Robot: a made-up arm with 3 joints. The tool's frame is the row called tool. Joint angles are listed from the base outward. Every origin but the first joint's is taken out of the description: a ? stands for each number. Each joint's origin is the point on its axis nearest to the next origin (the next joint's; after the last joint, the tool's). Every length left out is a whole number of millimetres.
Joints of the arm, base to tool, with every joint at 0 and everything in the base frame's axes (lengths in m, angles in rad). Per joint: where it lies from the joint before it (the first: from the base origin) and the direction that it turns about. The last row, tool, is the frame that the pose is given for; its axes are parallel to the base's.
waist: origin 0 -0.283 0.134 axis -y
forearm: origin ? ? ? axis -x
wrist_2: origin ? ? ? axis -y
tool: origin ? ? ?
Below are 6 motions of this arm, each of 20 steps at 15 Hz.
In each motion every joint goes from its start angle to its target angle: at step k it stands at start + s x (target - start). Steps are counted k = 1, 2, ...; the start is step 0. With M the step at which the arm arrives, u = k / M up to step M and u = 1 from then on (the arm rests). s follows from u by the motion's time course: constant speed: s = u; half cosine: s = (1 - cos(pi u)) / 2; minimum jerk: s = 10 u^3 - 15 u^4 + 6 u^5.
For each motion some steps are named. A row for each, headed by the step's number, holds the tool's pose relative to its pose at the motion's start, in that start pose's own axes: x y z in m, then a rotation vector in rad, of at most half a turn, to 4 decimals.
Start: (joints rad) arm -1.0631 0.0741 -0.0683
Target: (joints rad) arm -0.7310 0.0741 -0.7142
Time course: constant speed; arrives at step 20
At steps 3, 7, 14, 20:
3: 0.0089 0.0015 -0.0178 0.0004 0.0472 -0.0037
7: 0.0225 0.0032 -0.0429 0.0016 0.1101 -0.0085
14: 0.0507 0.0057 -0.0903 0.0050 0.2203 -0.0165
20: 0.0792 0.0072 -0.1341 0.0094 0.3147 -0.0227

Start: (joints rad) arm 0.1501 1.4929 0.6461
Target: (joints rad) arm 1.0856 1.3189 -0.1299
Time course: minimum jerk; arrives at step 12
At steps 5, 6, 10, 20:
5: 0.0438 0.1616 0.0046 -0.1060 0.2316 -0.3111
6: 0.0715 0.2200 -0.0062 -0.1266 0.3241 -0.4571
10: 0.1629 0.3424 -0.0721 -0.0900 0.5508 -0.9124
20: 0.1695 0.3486 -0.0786 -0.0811 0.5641 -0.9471

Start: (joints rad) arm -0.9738 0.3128 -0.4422
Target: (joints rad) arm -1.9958 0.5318 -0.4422
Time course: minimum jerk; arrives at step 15
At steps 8, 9, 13, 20:
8: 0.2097 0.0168 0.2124 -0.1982 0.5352 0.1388
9: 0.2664 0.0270 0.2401 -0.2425 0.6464 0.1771
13: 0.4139 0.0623 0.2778 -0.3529 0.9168 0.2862
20: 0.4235 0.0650 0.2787 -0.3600 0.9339 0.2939

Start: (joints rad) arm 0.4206 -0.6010 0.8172
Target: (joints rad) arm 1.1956 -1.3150 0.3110
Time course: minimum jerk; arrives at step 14
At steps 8, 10, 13, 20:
8: -0.1223 -0.2927 -0.2169 0.5694 -0.0234 0.0175
10: -0.1207 -0.3790 -0.3340 0.7784 -0.0046 0.1039
13: -0.1052 -0.4234 -0.4148 0.9068 0.0136 0.1810
20: -0.1047 -0.4243 -0.4167 0.9097 0.0141 0.1830

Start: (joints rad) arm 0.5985 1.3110 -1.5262
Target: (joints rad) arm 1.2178 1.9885 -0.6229
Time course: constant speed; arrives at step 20
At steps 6, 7, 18, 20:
6: -0.0864 0.0721 -0.0495 0.1450 -0.2986 -0.2332
7: -0.0982 0.0888 -0.0577 0.1640 -0.3440 -0.2760
18: -0.1578 0.3350 -0.1030 0.2562 -0.7405 -0.8002
20: -0.1535 0.3858 -0.0983 0.2481 -0.7892 -0.9011

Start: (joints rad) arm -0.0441 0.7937 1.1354
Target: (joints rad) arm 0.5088 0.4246 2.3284
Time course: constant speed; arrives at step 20
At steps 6, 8, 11, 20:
6: -0.1902 0.0762 -0.0610 -0.0807 -0.4799 -0.1364
8: -0.2443 0.1060 -0.0980 -0.1162 -0.6419 -0.1755
11: -0.3125 0.1517 -0.1670 -0.1771 -0.8862 -0.2280
20: -0.4016 0.2681 -0.4324 -0.4134 -1.6233 -0.3381

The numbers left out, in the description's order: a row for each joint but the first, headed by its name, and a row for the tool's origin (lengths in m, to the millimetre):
forearm: -0.388 0 0.044
wrist_2: 0 -0.094 0.088
tool: -0.05 0 0.296

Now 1 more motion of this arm.
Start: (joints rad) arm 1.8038 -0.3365 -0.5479
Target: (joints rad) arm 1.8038 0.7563 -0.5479
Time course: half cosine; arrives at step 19
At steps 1, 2, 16, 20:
1: -0.0004 0.0027 0.0006 -0.0064 0.0000 -0.0039
2: -0.0014 0.0109 0.0022 -0.0253 0.0000 -0.0154
16: 0.0503 0.3592 -0.0824 -0.8766 0.0000 -0.5349
20: 0.0597 0.3764 -0.0978 -0.9328 0.0000 -0.5692

